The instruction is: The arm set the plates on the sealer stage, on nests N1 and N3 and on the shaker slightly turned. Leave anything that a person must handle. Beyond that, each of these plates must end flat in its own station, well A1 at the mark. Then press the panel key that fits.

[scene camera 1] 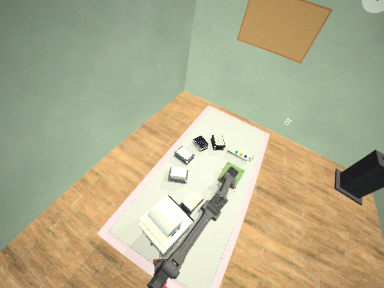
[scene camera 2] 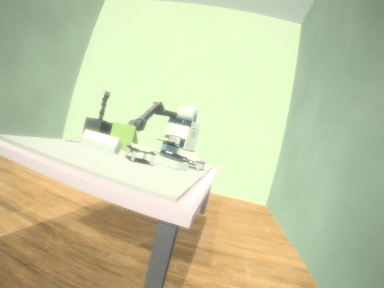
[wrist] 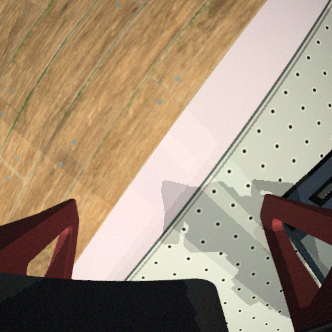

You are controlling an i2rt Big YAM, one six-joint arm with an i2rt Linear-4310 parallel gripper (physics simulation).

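Note:
My gripper is open and empty beyond the far end of the sealer, over the table edge. The white sealer stands near that end; its dark blue edge shows in the wrist view. A pale plate is on its stage. White-topped plates sit on two separate stations. A black item and a white-topped one stand farther up; which is the shaker I cannot tell. The key panel has green, yellow and blue keys. Well A1 marks are too small to tell.
The arm's base is on a green plate at the table's side. The arm reaches alongside the sealer. The table's pink rim borders the perforated top. A black box stands on the floor.

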